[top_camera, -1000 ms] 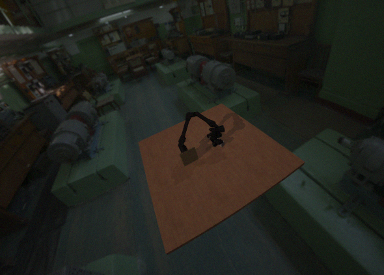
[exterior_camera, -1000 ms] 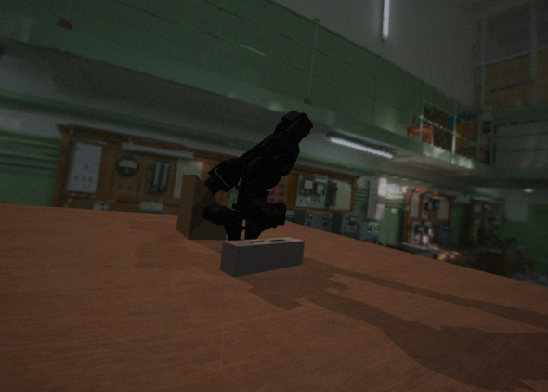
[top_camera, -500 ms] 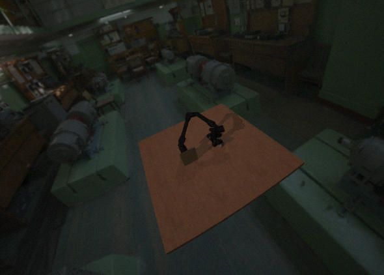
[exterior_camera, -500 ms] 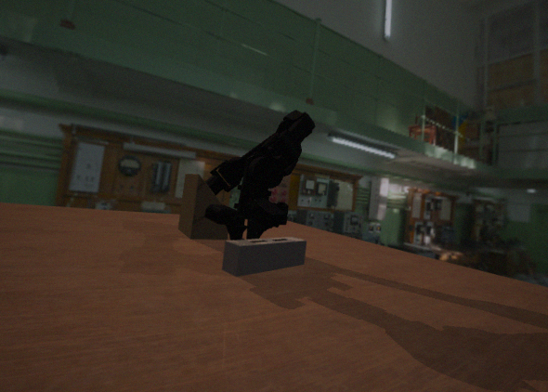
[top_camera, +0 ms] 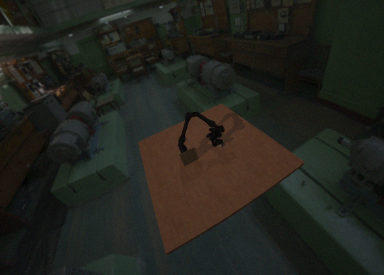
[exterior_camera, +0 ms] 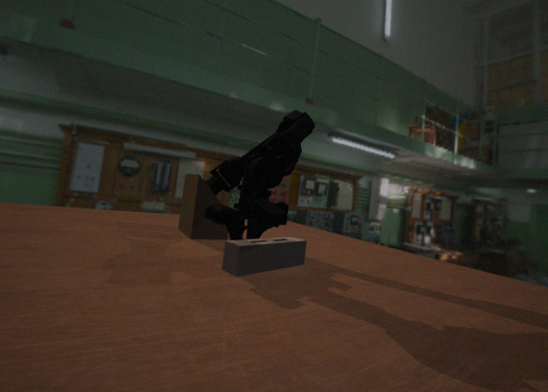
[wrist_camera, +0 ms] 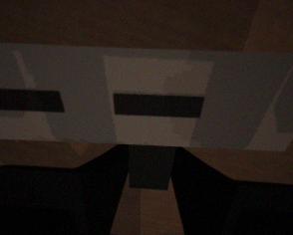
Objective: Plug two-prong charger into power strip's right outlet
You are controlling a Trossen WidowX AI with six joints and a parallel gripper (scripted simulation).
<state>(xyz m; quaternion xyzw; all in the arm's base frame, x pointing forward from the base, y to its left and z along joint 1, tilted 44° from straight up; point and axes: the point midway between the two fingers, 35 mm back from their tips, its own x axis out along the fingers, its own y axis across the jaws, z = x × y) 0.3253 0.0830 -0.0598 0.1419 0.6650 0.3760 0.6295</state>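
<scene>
My gripper tip is now 2 cm short of the two-prong charger, 1 cm to the right of it and 1 cm below it.
</scene>
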